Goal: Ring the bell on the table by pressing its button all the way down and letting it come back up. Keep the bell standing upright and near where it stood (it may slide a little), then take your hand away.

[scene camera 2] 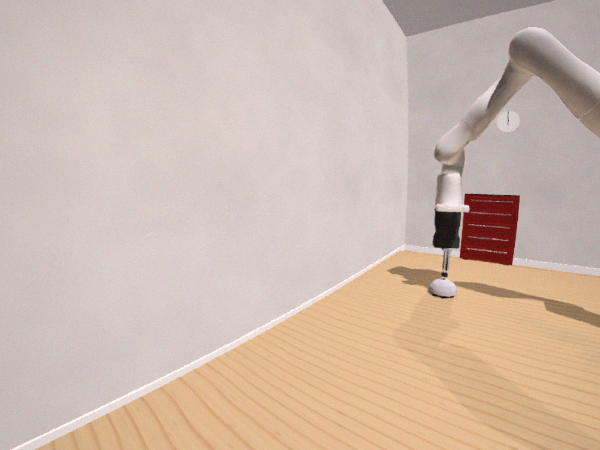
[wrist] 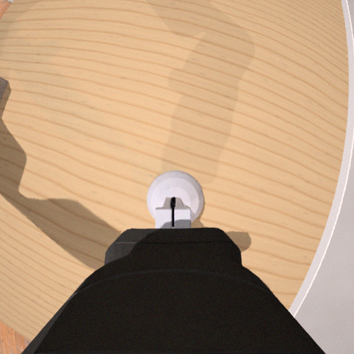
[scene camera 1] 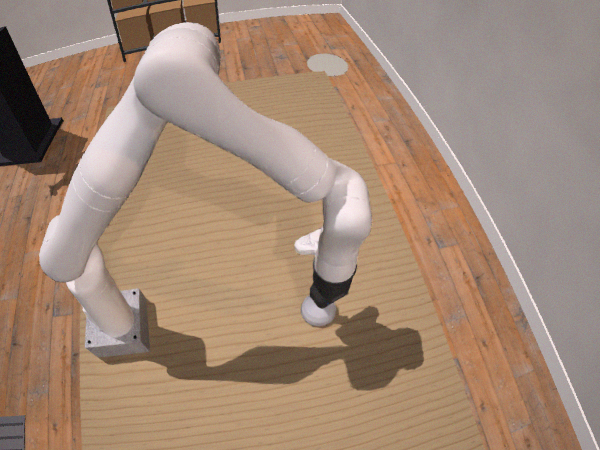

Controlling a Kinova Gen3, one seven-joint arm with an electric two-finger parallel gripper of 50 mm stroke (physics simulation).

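Frame: origin at the arm's base, x left, y ahead, z down, level; metres.
Where they show: gripper, fingertip midpoint: (scene camera 2: 445, 269) (scene camera 1: 319, 297); arm's base, origin of the base link: (scene camera 1: 116, 320).
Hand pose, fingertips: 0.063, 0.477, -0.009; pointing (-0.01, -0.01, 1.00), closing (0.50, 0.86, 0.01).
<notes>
Each offset is from my fingertips to the top centre of the thing, as dx, dy, dz. Level surfaces: height alone.
The bell {+0.001, +0.001, +0.011} (scene camera 1: 318, 315) (scene camera 2: 443, 288) (wrist: 175, 184) is a white-grey dome standing upright on the wood-grain table top {dz +0.077} (scene camera 1: 225, 410) (scene camera 2: 300, 390) (wrist: 100, 100). Its small black button {+0.001, +0.001, +0.011} (scene camera 2: 444, 274) shows on top of the dome in the scene camera 2 view, standing up from it. My gripper (scene camera 2: 445, 270) (wrist: 173, 207) is shut and empty, pointing straight down over the bell. Its fingertips are at the top of the button, touching or very nearly so; I cannot tell which. In the wrist view the fingertips cover the button. In the scene camera 1 view the black gripper body hides the fingers and the button.
The arm's grey base block (scene camera 1: 142, 325) stands on the left of the table top in the scene camera 1 view. A rack (scene camera 1: 120, 37) with brown boxes and a black cabinet (scene camera 1: 20, 110) stand farther off. A red drawer cabinet (scene camera 2: 490, 230) stands by the back wall.
</notes>
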